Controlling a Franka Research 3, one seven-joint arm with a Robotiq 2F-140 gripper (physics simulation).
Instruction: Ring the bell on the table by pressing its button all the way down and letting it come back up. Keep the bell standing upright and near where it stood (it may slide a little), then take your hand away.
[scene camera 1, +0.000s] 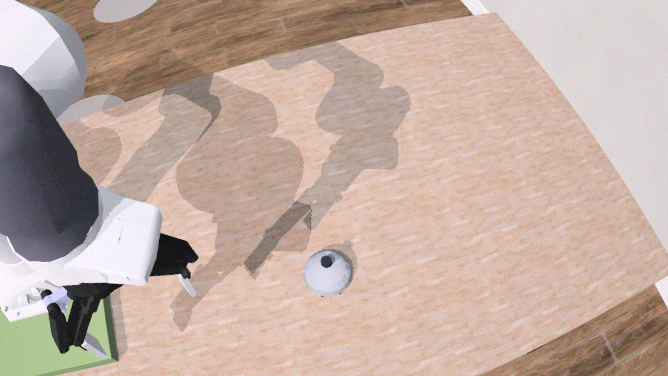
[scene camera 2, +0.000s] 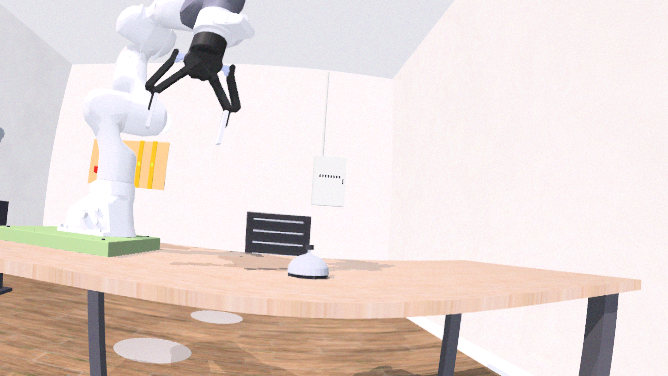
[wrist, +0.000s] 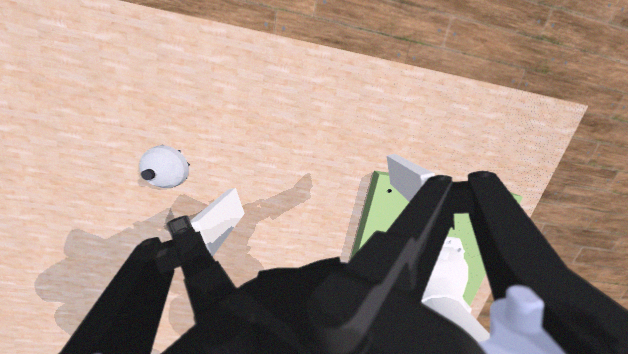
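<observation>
The bell, a light grey dome (scene camera 1: 327, 281) (scene camera 2: 308, 267) (wrist: 167, 165), stands upright on the table (scene camera 1: 475, 200) (scene camera 2: 450, 282) (wrist: 300, 100). Its small black button (scene camera 1: 326, 261) (scene camera 2: 310, 247) (wrist: 147, 174) sticks up from the top of the dome, and no finger touches it. My gripper (scene camera 1: 142, 316) (scene camera 2: 184, 125) (wrist: 312, 185) is wide open with nothing between the fingers. It hangs high above the table. In the scene camera 1 view it is well to the left of the bell. In the wrist view the bell shows beyond the left finger, up and to the left.
The arm's green base plate (scene camera 1: 30, 345) (scene camera 2: 135, 246) (wrist: 379, 210) lies at the left end of the table in the scene views. A black slatted panel (scene camera 2: 278, 240) shows behind the table. A grey box (scene camera 2: 328, 182) hangs on the wall.
</observation>
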